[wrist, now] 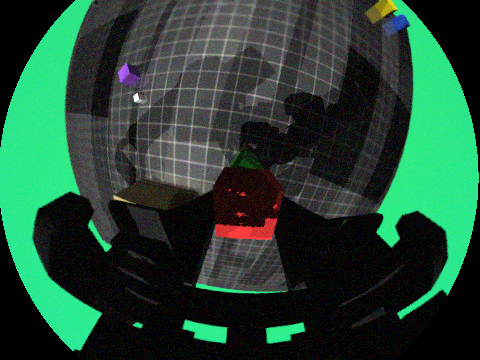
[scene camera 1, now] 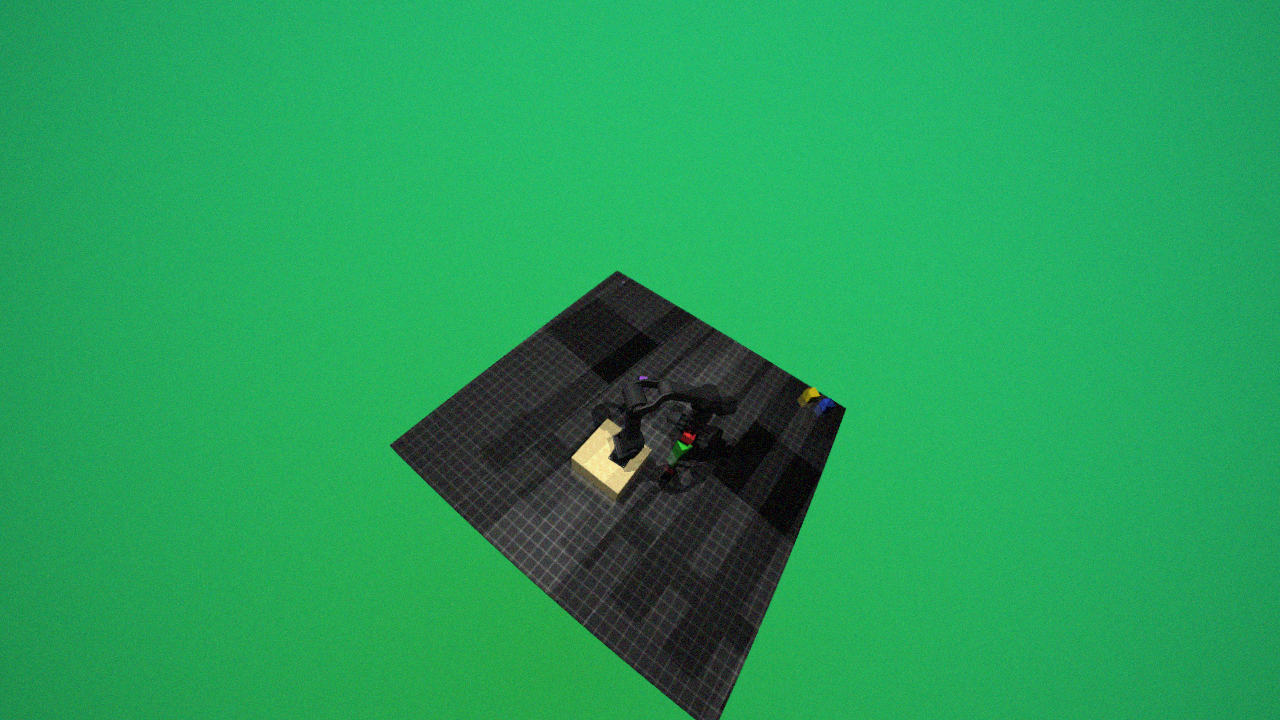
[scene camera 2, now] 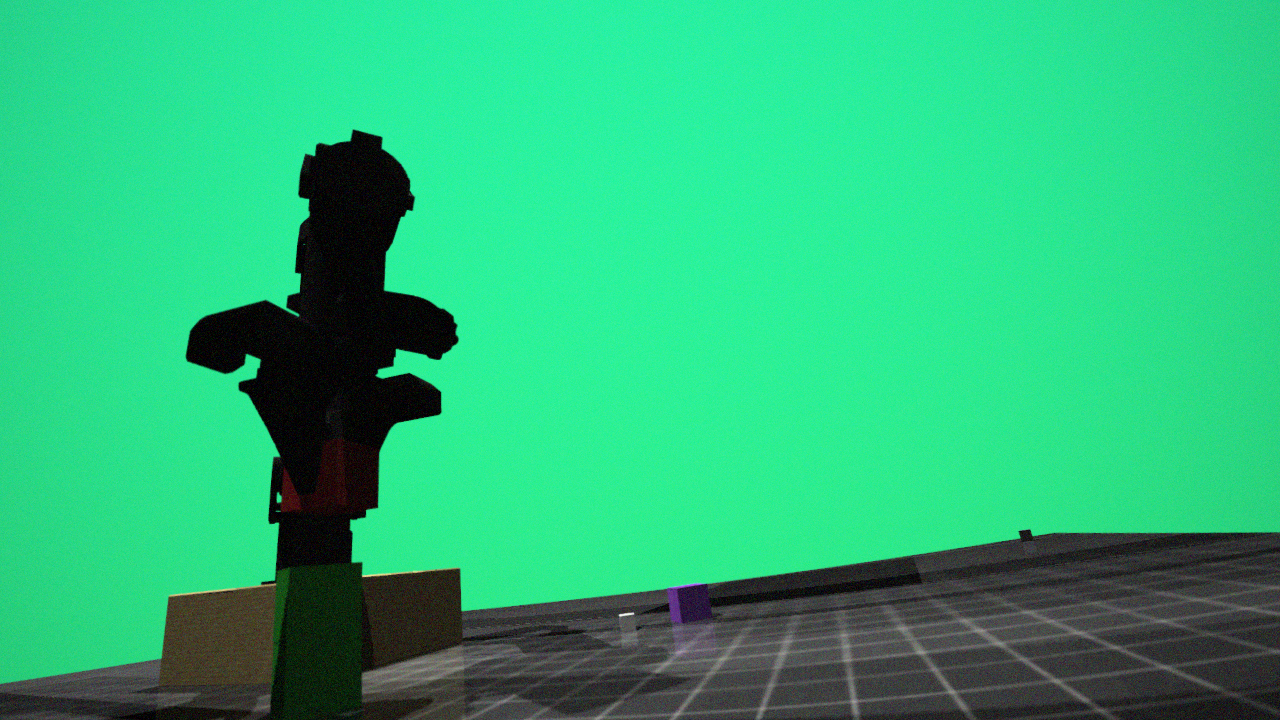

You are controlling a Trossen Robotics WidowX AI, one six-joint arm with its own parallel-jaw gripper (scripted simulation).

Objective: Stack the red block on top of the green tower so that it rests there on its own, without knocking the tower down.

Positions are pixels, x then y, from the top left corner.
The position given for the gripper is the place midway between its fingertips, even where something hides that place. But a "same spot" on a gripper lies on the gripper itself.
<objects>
gripper: wrist 245, 193; scene camera 1; scene camera 2
same spot on gripper: [scene camera 1: 681, 425] = [scene camera 2: 344, 400]
</objects>
